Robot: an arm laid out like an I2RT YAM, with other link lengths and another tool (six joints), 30 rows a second.
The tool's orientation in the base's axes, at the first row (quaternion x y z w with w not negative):
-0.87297, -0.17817, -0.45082, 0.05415
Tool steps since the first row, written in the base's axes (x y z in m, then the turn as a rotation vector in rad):
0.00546, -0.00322, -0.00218, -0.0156, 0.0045, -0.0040
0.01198, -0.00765, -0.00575, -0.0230, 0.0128, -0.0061
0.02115, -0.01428, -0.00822, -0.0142, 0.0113, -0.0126
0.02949, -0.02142, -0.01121, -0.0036, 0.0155, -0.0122
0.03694, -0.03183, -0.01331, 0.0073, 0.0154, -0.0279
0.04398, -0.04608, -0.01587, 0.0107, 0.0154, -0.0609
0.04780, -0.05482, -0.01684, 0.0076, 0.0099, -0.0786
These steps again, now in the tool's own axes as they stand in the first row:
0.00029, 0.00482, 0.00465, -0.0103, -0.0101, -0.0085
-0.00029, 0.01105, 0.01063, -0.0138, -0.0206, -0.0108
0.00084, 0.02036, 0.01743, -0.0147, -0.0165, -0.0006
0.00097, 0.02981, 0.02376, -0.0077, -0.0165, 0.0084
0.00050, 0.04204, 0.02806, -0.0146, -0.0135, 0.0259
-0.00157, 0.05766, 0.03134, -0.0394, -0.0145, 0.0479
-0.00262, 0.06711, 0.03261, -0.0568, -0.0117, 0.0546

